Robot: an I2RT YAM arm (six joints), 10 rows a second.
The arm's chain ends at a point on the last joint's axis. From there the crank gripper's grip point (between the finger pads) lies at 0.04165 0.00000 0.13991 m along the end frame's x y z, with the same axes.
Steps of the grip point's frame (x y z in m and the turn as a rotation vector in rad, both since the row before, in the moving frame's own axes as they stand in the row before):
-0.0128 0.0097 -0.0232 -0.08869 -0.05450 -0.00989
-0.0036 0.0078 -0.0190 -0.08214 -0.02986 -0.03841
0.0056 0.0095 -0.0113 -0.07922 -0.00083 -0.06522
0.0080 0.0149 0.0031 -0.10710 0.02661 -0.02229
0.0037 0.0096 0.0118 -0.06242 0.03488 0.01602
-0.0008 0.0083 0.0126 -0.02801 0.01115 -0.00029
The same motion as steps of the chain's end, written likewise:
-0.0052 -0.0024 -0.0247 -0.08869 -0.05450 -0.00989
0.0004 -0.0022 -0.0198 -0.08214 -0.02986 -0.03841
0.0054 0.0011 -0.0110 -0.07922 -0.00083 -0.06522
0.0041 0.0010 0.0050 -0.10710 0.02661 -0.02229
-0.0011 0.0002 0.0136 -0.06242 0.03488 0.01602
-0.0024 0.0044 0.0131 -0.02801 0.01115 -0.00029

